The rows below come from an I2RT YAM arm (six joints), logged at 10 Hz.
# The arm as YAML. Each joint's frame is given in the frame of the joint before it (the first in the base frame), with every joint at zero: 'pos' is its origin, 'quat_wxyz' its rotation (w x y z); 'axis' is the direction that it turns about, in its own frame. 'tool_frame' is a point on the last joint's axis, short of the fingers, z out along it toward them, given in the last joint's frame.
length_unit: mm
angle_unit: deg
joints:
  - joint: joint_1
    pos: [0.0, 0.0, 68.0]
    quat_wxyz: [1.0, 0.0, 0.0, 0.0]
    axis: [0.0, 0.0, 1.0]
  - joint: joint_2
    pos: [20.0, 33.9, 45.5]
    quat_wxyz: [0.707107, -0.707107, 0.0, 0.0]
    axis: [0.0, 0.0, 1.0]
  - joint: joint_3
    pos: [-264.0, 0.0, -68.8]
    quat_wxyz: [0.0, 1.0, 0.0, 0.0]
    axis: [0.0, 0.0, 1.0]
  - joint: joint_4
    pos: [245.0, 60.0, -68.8]
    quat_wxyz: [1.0, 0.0, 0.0, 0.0]
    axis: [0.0, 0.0, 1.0]
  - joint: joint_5
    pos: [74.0, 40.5, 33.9]
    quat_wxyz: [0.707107, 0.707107, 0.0, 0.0]
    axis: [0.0, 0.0, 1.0]
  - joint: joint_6
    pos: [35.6, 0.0, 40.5]
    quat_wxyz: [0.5, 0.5, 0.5, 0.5]
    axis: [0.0, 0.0, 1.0]
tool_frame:
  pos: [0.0, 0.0, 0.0]
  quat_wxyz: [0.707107, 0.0, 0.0, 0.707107]
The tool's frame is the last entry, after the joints.
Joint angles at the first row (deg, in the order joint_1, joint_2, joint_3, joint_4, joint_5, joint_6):
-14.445 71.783 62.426 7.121 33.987 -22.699
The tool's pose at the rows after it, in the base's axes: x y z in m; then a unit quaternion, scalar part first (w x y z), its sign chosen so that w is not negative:
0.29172 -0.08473 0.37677 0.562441 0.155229 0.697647 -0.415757
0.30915 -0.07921 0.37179 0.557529 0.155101 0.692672 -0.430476
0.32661 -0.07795 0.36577 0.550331 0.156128 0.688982 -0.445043
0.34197 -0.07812 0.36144 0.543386 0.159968 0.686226 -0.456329
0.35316 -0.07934 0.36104 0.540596 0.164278 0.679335 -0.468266
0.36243 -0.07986 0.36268 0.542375 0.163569 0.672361 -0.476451
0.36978 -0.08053 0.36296 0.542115 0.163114 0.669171 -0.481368
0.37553 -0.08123 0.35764 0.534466 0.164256 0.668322 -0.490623
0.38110 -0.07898 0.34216 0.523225 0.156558 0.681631 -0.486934
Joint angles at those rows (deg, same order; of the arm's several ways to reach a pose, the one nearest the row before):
-12.167 74.311 63.248 9.515 36.839 -23.000
-10.256 77.936 64.434 12.926 40.036 -24.680
-9.323 81.849 65.972 16.021 42.407 -26.291
-8.800 85.377 67.939 17.999 44.344 -27.294
-8.614 88.012 69.802 20.106 45.864 -28.665
-8.438 90.113 71.605 22.035 46.479 -30.183
-8.349 91.779 73.065 23.010 46.873 -31.042
-8.256 93.261 73.323 24.459 48.014 -32.107
-7.807 94.593 72.243 24.214 48.056 -31.393

